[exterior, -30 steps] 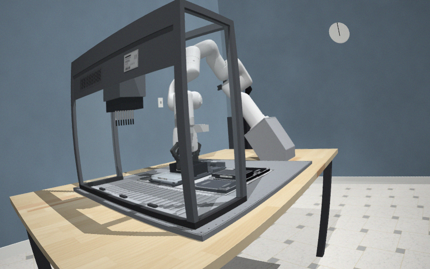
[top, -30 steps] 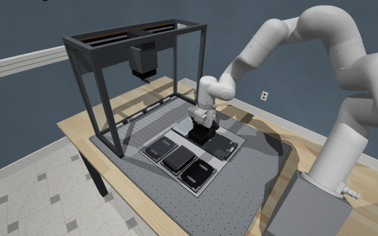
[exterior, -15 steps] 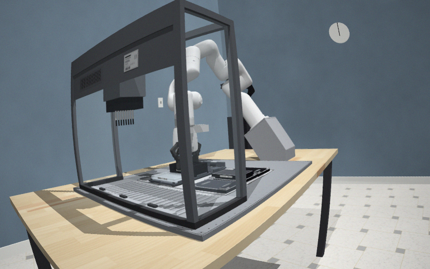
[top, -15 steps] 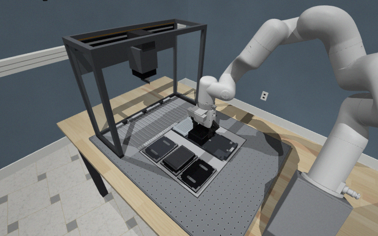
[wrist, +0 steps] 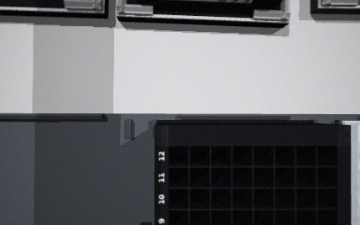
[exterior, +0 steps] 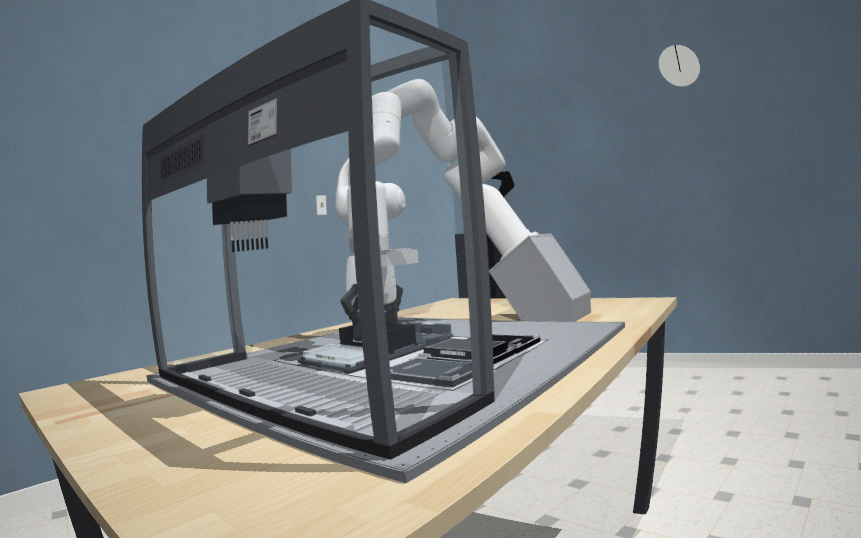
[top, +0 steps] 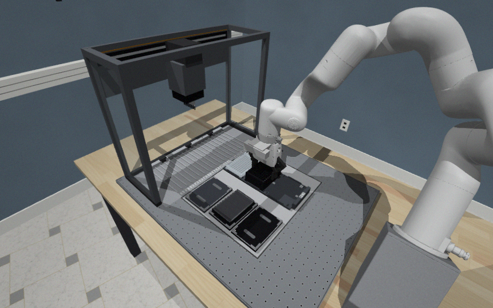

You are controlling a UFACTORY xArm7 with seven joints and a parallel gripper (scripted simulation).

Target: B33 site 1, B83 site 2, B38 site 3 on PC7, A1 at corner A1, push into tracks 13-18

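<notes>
Right now the carrier PC7 is 3 cm below my hand and 1 cm behind it. The rest, counted from my hand: 96-well plate B38: 10 cm ahead, 2 cm to the left, 2 cm below; nest S3: 21 cm to the left, 6 cm ahead, 4 cm below; white corner mark: 12 cm to the left, 8 cm behind, 3 cm below.
</notes>
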